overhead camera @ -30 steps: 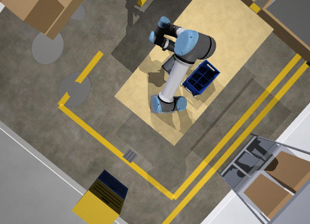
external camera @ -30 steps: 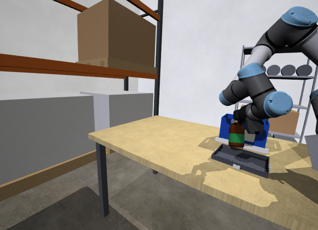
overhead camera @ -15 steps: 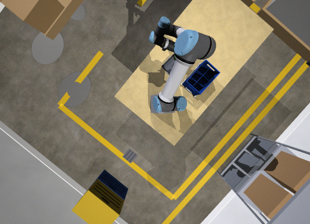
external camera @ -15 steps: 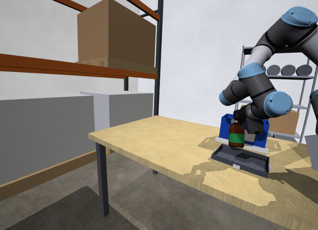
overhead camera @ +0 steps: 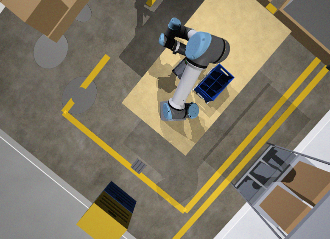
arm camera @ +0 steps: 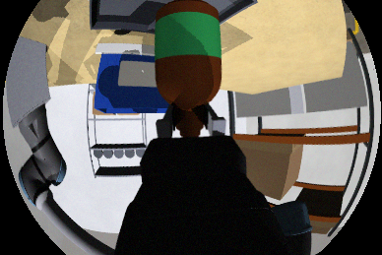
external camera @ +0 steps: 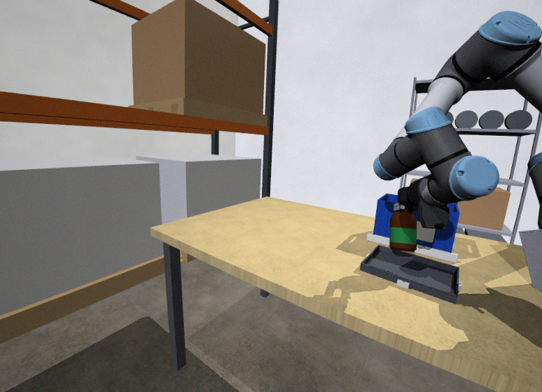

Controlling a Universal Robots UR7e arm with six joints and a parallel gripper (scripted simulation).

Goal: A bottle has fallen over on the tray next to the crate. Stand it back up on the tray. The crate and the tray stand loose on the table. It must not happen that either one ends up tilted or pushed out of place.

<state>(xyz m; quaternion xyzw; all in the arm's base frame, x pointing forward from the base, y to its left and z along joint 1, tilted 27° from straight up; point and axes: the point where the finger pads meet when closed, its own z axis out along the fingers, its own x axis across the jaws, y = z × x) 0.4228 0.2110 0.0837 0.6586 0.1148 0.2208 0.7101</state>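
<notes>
Right now the bottle is 1 cm to the left of my hand and 5 cm below it. Also, from my hand: dark grey tray (4 cm behind, 19 cm below); then blue crate (4 cm behind, 28 cm to the right, 12 cm below).
</notes>
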